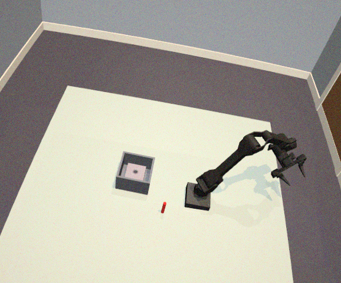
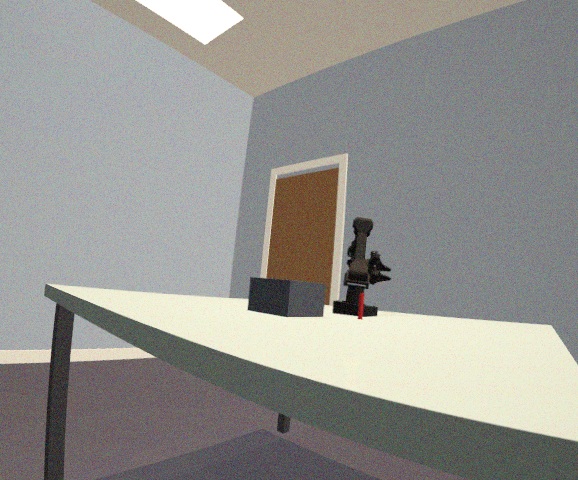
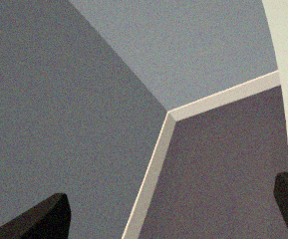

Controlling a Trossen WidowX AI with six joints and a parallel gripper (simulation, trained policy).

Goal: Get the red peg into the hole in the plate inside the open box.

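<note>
The red peg is 61 cm ahead of my gripper tip, 21 cm to the left of it and 14 cm below it. Also, from my gripper tip: grey box (78 cm ahead, 6 cm to the left, 15 cm below); then pale plate (78 cm ahead, 6 cm to the left, 14 cm below).
</note>
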